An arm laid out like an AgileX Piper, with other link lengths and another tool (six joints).
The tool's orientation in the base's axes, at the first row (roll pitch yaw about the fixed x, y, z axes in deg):
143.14 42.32 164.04
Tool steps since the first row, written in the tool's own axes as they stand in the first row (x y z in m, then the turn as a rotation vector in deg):
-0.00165 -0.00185 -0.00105 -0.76 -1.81 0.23
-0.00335 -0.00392 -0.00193 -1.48 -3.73 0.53
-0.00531 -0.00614 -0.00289 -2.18 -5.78 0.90
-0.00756 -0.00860 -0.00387 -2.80 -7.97 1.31
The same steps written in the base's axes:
0.00077 -0.00241 0.00091 1.00 -1.65 -0.43
0.00172 -0.00496 0.00166 2.04 -3.36 -0.97
0.00283 -0.00772 0.00256 3.14 -5.15 -1.63
0.00418 -0.01077 0.00356 4.23 -7.02 -2.42

